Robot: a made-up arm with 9 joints. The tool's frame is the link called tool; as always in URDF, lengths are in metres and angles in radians.
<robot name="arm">
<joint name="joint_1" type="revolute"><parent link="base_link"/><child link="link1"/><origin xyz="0.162 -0.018 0.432" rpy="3.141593 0 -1.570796"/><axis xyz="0 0 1"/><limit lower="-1.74" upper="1.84" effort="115" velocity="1.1"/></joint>
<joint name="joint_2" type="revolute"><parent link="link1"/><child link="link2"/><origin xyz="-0.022 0.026 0.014" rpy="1.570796 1.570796 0"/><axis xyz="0 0 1"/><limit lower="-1.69" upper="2.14" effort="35" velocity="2.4"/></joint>
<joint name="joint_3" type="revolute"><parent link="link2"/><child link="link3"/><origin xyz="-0.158 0.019 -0.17" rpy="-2.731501 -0.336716 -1.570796"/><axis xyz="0 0 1"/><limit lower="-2.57" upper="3.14" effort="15" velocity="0.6"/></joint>
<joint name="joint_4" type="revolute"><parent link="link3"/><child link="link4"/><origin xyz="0.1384 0.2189 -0.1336" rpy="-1.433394 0.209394 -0.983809"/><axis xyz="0 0 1"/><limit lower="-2.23" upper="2.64" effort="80" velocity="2.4"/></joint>
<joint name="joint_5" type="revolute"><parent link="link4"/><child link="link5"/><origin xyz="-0.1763 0.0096 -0.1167" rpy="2.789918 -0.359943 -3.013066"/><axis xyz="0 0 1"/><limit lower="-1.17" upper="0.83" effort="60" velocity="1.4"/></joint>
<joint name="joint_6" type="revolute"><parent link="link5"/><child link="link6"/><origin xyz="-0.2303 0.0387 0.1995" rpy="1.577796 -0.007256 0.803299"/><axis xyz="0 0 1"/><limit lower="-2.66" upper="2.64" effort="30" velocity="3"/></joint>
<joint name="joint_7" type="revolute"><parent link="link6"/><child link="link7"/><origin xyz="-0.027 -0.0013 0.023" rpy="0.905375 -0.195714 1.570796"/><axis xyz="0 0 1"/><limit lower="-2.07" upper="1.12" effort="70" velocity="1.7"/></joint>
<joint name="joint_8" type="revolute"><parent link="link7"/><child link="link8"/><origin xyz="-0.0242 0.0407 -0.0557" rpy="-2.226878 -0.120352 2.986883"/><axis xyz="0 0 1"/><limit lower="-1.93" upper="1.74" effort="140" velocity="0.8"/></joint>
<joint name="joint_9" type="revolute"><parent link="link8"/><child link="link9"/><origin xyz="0.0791 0.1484 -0.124" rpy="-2.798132 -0.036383 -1.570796"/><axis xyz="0 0 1"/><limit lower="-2.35" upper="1.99" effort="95" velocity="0.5"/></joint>
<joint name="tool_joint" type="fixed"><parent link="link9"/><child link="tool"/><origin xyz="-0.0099 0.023 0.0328" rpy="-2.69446 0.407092 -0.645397"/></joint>
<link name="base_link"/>
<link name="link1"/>
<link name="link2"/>
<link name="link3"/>
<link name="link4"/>
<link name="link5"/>
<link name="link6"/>
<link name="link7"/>
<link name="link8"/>
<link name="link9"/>
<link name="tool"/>
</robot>
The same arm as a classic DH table. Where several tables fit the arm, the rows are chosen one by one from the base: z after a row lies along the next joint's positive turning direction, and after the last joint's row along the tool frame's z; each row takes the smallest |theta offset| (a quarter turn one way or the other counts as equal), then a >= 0, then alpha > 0; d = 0 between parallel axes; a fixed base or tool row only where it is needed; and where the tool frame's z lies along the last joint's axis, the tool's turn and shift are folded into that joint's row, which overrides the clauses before.
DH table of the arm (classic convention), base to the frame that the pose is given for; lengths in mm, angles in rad. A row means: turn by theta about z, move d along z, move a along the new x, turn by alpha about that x. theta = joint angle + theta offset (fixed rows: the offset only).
base (fixed): a 163  alpha 3.1416  d 0  theta0 -0.1107
joint_1: a -22  alpha 1.5708  d -418  theta0 1.4601
joint_2: a -80.5  alpha 2.6171  d -433.3  theta0 -0.6499
joint_3: a -112.4  alpha -1.4364  d -439.3  theta0 1.4085
joint_4: a -103  alpha -2.6438  d 382.6  theta0 1.1048
joint_5: a -132  alpha 1.5778  d 498.5  theta0 -1.5087
joint_6: a -5.4  alpha 0.9203  d -149.5  theta0 1.4266
joint_7: a -33.4  alpha 2.2213  d -114.5  theta0 0
joint_8: a -155.6  alpha -2.7963  d 10.9  theta0 1.318
joint_9: a -8.9  alpha -2.5463  d 255.5  theta0 -0.0629
tool (fixed): a 0  alpha 0  d 41.8  theta0 0.784
Joint limits (rad, base to tool): -1.74..1.84 -1.69..2.14 -2.57..3.14 -2.23..2.64 -1.17..0.83 -2.66..2.64 -2.07..1.12 -1.93..1.74 -2.35..1.99

